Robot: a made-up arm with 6 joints.
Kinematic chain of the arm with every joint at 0, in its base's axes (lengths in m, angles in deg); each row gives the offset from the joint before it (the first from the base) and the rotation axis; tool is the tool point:
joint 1: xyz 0 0 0.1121 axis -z
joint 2: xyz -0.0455 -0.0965 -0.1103 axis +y
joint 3: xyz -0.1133 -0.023 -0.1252 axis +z
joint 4: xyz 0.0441 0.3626 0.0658 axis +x
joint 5: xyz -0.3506 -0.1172 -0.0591 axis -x
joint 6: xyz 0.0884 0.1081 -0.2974 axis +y
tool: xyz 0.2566 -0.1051 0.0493
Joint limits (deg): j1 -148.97..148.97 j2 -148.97..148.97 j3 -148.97..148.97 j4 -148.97..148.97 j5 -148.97..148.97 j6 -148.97..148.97
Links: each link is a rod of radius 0.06 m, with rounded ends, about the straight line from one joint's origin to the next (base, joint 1, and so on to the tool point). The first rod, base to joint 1, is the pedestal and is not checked.
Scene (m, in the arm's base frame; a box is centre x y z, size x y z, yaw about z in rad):
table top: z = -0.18
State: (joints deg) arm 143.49 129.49 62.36 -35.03 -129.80 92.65
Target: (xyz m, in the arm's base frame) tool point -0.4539 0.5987 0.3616
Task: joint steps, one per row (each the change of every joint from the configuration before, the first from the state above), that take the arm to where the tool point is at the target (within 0.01 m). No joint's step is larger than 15 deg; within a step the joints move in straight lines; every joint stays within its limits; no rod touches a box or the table.
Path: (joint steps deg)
1: -11.16 -8.84 13.34 -10.20 11.04 5.91
2: -11.17 -8.84 13.35 -10.20 11.05 5.90
3: -11.16 -8.84 13.34 -10.19 11.04 5.91
4: -11.16 -8.84 13.34 -10.20 11.04 5.90

